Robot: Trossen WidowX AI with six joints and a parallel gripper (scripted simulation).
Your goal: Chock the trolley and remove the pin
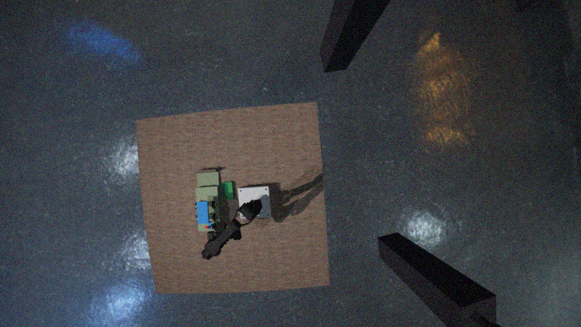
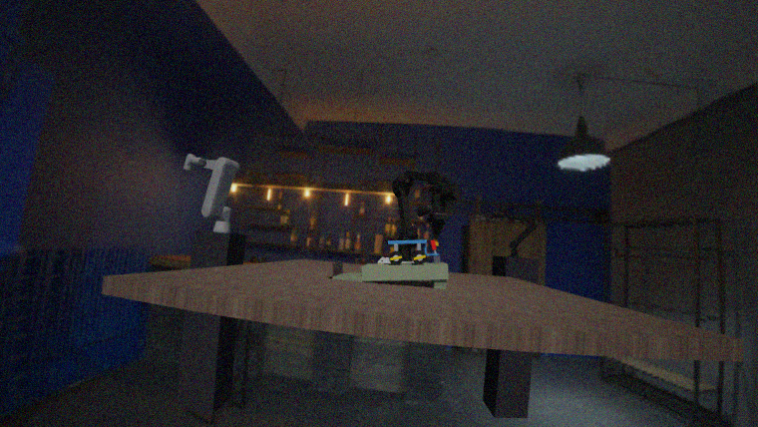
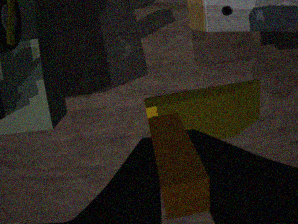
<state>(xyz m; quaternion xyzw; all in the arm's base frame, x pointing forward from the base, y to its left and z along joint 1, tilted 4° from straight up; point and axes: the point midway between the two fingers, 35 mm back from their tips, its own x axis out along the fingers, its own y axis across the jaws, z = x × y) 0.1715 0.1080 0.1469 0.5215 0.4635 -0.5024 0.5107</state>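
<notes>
Now: the stop pin 14 cm ahead of my gripper tip, 3 cm to the right of it and 5 cm below it. From my gripper tip the other things lie so: yellow chock 2 cm behind, 1 cm below; then blue trolley 14 cm ahead, 12 cm to the right, 6 cm below; then ramp 14 cm ahead, 13 cm to the right, 13 cm below.
</notes>
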